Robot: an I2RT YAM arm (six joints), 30 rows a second.
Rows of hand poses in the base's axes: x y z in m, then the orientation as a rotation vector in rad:
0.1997, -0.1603, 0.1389, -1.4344, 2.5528, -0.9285
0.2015, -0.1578, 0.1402, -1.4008, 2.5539, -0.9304
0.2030, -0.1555, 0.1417, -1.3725, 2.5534, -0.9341
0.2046, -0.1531, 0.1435, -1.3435, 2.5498, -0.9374
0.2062, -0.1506, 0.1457, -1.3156, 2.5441, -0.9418
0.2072, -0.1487, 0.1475, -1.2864, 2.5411, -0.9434
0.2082, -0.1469, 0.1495, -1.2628, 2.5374, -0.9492
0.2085, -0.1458, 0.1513, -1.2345, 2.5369, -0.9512
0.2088, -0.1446, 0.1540, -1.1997, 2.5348, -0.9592
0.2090, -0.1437, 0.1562, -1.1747, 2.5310, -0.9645
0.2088, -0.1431, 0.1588, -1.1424, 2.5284, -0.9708
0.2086, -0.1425, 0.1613, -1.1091, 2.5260, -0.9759
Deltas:
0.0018, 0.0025, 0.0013, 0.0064, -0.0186, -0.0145
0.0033, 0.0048, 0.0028, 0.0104, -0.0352, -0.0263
0.0049, 0.0072, 0.0046, 0.0154, -0.0543, -0.0369
0.0065, 0.0097, 0.0068, 0.0196, -0.0743, -0.0462
0.0075, 0.0116, 0.0086, 0.0255, -0.0927, -0.0574
0.0085, 0.0134, 0.0106, 0.0272, -0.1087, -0.0664
0.0088, 0.0145, 0.0124, 0.0319, -0.1247, -0.0789
0.0091, 0.0157, 0.0151, 0.0340, -0.1455, -0.0943
0.0093, 0.0166, 0.0173, 0.0360, -0.1620, -0.1043
0.0091, 0.0172, 0.0199, 0.0385, -0.1814, -0.1186
0.0089, 0.0178, 0.0224, 0.0419, -0.2010, -0.1336

